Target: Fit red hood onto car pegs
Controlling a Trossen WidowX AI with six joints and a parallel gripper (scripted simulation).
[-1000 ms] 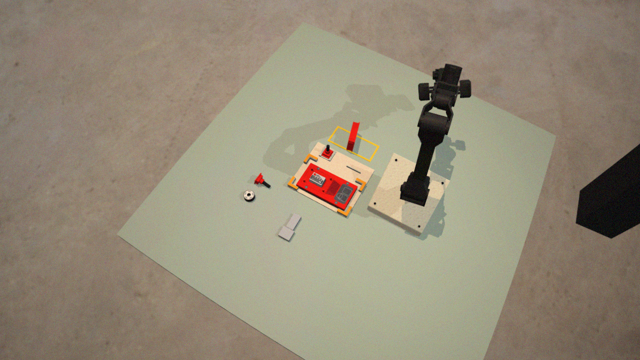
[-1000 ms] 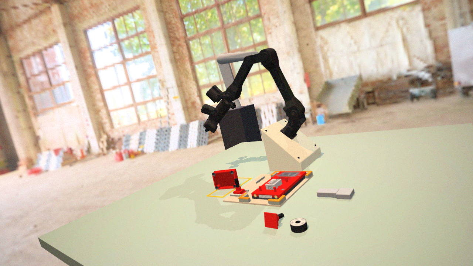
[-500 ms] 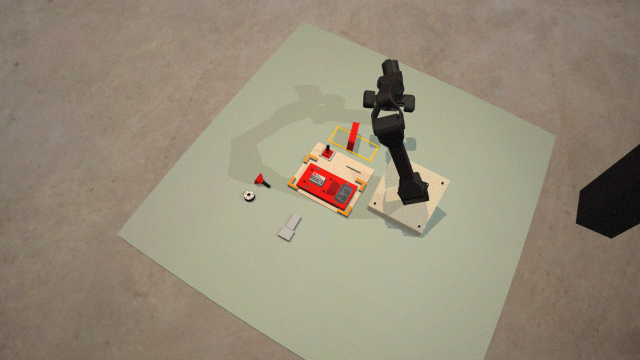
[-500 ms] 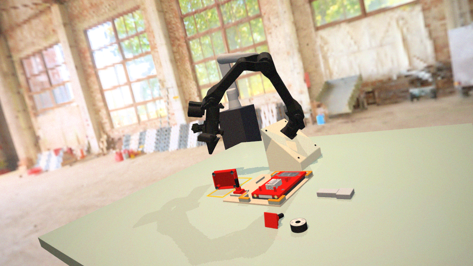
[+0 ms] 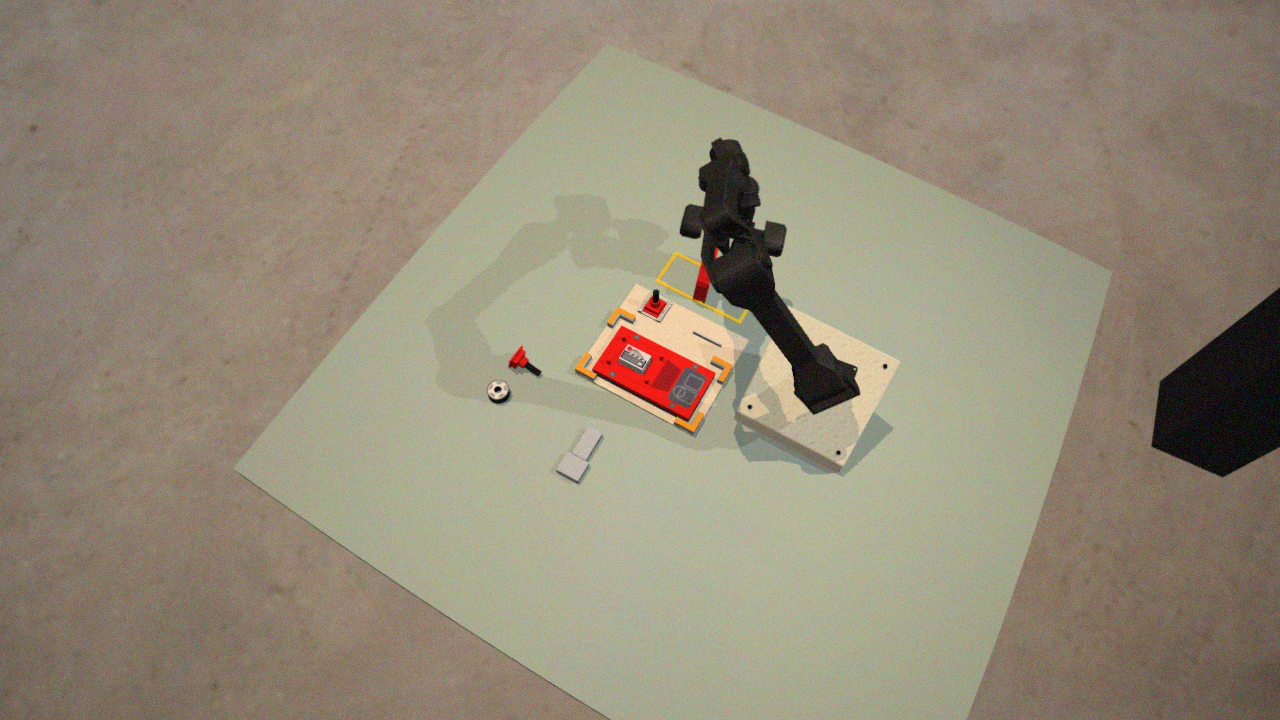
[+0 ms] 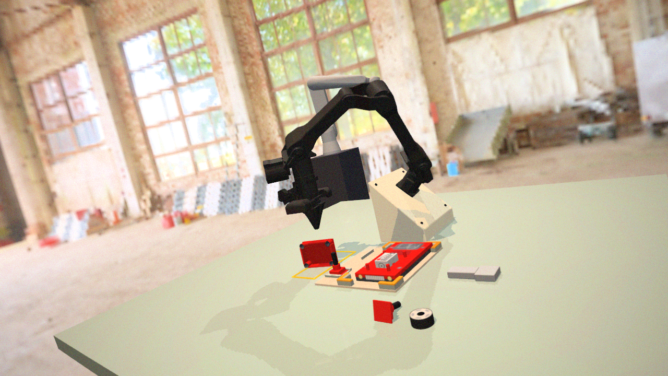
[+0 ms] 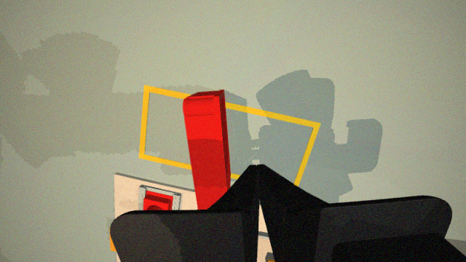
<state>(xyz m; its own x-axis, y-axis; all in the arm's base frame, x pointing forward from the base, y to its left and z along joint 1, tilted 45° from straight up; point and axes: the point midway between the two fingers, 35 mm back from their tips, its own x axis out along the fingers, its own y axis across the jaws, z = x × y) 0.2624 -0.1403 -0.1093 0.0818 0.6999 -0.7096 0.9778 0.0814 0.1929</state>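
Right now my gripper tip is 3 cm short of the red hood, 1 cm to the right of it and 6 cm above it. From my gripper tip the other things lie so: grey engine block 8 cm ahead, 25 cm to the left, 7 cm below; wheel 28 cm ahead, 40 cm to the left, 9 cm below; black pin 10 cm ahead, 11 cm to the left, 6 cm below.
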